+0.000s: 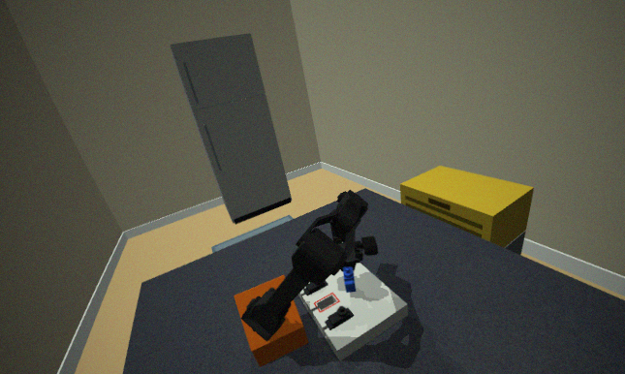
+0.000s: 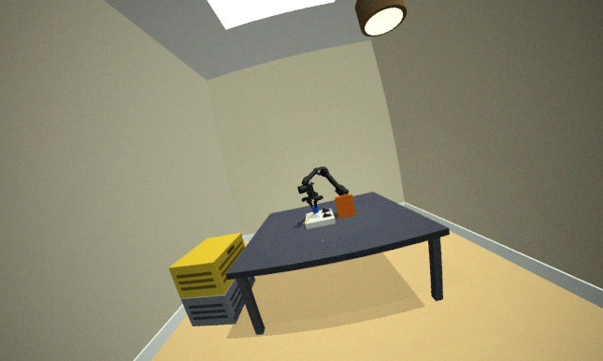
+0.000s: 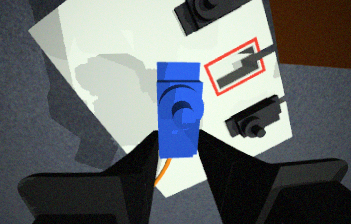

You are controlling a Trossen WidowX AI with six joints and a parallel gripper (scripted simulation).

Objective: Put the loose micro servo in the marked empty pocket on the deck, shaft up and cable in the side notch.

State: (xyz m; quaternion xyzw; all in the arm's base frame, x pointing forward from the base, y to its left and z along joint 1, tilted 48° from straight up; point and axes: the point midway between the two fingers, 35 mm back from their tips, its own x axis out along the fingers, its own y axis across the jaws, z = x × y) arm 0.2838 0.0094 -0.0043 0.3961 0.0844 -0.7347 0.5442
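Right now my gripper tip is 10 cm above the white deck and 1 cm short of it.
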